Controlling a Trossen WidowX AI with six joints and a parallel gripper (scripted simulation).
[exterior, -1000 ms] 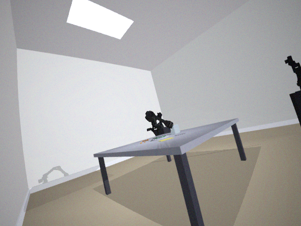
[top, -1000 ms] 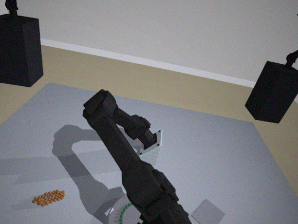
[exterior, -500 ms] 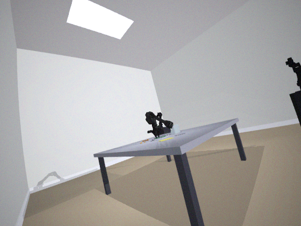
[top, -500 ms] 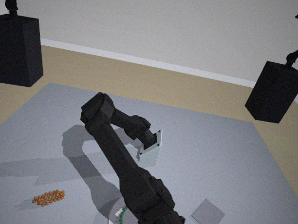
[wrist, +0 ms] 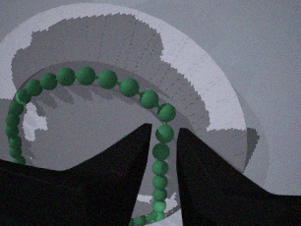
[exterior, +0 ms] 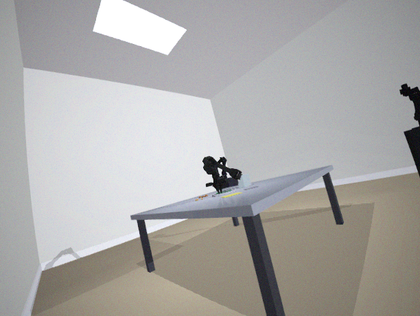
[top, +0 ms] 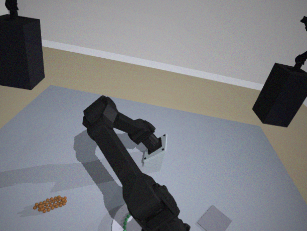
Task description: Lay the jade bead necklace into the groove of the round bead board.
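Right now the round bead board is 60 mm behind my gripper tip, 10 mm to the right of it and 10 mm below it. The rest, counted from my gripper tip: yellow strip 210 mm to the left, 140 mm ahead, 10 mm below; then flat grey square 220 mm to the left, 100 mm behind, 10 mm below.
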